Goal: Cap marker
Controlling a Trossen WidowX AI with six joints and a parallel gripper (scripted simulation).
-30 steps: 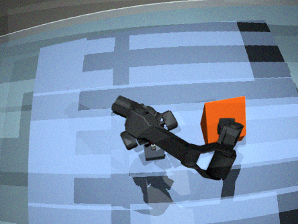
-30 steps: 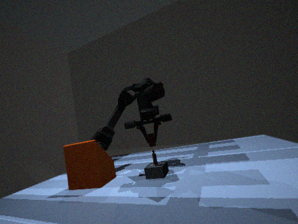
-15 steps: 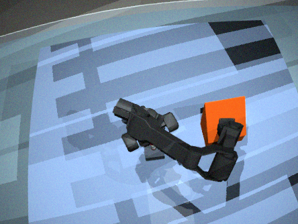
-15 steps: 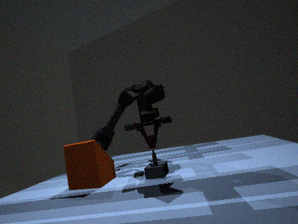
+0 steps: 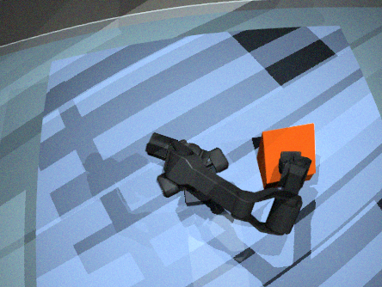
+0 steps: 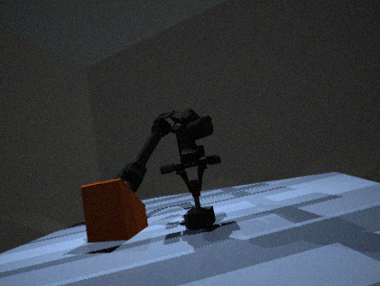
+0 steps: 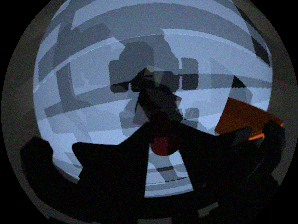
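The dark grey holder block is 80 mm below my gripper tip. Also, from my gripper tip: red cap 10 mm above.
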